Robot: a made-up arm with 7 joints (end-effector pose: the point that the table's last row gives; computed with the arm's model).
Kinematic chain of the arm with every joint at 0, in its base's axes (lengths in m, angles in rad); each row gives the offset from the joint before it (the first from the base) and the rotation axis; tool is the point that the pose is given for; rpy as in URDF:
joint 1: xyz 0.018 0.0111 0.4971 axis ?
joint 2: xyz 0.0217 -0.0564 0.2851 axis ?
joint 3: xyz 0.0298 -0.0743 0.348 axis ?
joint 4: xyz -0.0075 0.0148 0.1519 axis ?
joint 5: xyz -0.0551 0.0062 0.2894 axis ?
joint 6: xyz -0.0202 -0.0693 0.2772 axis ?
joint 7: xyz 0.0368 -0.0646 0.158 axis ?
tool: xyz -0.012 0.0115 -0.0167 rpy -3.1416 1.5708 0
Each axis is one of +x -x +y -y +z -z.
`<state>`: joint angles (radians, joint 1 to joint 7).
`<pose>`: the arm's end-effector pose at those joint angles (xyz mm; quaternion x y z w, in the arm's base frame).
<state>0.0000 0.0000 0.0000 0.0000 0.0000 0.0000 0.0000</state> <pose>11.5 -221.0 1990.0 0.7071 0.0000 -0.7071 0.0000</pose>
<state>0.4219 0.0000 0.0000 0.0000 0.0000 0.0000 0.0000</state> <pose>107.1 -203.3 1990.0 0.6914 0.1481 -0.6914 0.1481</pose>
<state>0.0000 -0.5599 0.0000 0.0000 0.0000 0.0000 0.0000</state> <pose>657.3 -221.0 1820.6 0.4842 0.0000 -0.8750 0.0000</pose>
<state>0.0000 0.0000 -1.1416 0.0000 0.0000 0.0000 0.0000</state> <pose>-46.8 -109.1 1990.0 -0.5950 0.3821 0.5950 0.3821</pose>
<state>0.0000 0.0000 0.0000 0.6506 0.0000 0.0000 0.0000</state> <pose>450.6 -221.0 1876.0 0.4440 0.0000 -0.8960 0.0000</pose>
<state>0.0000 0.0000 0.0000 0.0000 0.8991 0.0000 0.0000</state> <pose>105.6 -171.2 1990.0 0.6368 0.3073 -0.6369 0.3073</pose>
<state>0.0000 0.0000 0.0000 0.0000 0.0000 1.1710 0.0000</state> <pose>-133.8 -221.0 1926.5 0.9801 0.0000 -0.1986 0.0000</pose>
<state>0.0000 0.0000 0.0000 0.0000 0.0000 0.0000 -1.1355</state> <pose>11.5 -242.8 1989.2 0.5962 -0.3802 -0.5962 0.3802</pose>
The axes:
joint 1: +z
joint 2: -y
joint 3: +z
joint 4: +y
joint 5: +z
joint 6: -y
joint 7: +x

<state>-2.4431 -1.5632 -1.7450 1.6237 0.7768 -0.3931 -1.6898</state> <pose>-791.0 367.8 918.0 -0.0037 -0.3775 0.2440 0.8933</pose>
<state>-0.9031 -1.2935 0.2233 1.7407 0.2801 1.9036 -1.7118</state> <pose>343.4 -684.6 354.8 0.1435 -0.1689 -0.9401 0.2592</pose>
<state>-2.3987 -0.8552 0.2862 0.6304 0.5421 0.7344 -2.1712</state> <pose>-941.8 -610.3 1195.7 -0.0615 0.5126 0.8449 0.1400</pose>
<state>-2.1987 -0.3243 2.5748 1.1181 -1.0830 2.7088 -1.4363</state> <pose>-40.1 -51.3 1717.2 0.6208 -0.6908 0.3450 0.1357</pose>
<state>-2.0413 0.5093 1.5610 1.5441 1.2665 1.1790 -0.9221</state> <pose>488.0 -175.5 1293.7 -0.6037 0.0991 0.7907 0.0229</pose>
